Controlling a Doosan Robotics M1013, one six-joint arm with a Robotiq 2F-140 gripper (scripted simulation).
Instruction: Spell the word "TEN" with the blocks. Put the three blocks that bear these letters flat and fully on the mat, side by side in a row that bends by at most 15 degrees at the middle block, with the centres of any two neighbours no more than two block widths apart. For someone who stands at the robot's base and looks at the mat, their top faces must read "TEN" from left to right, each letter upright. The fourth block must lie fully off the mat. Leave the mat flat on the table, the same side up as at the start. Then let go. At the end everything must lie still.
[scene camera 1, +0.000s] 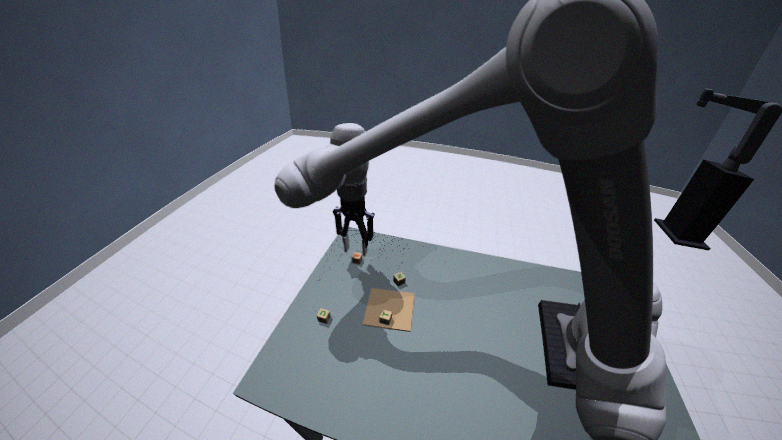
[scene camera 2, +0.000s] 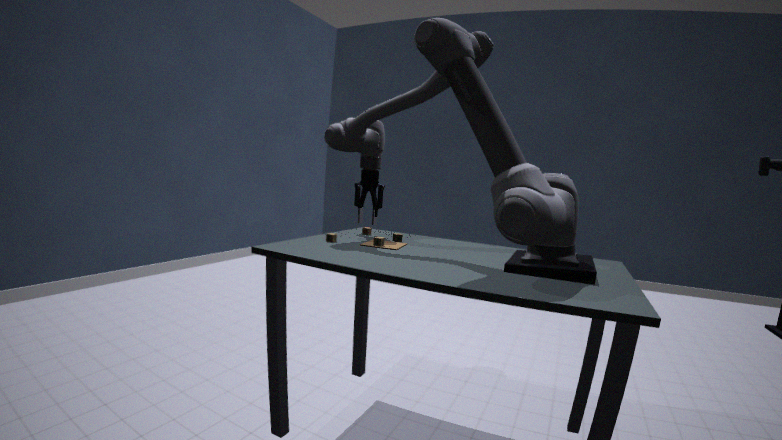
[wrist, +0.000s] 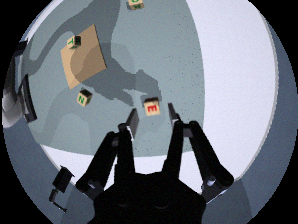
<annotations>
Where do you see the gripper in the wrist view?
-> At 153, 111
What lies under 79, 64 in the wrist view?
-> A tan mat.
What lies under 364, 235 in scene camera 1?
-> The gripper.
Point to the gripper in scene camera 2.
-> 367, 223
</annotations>
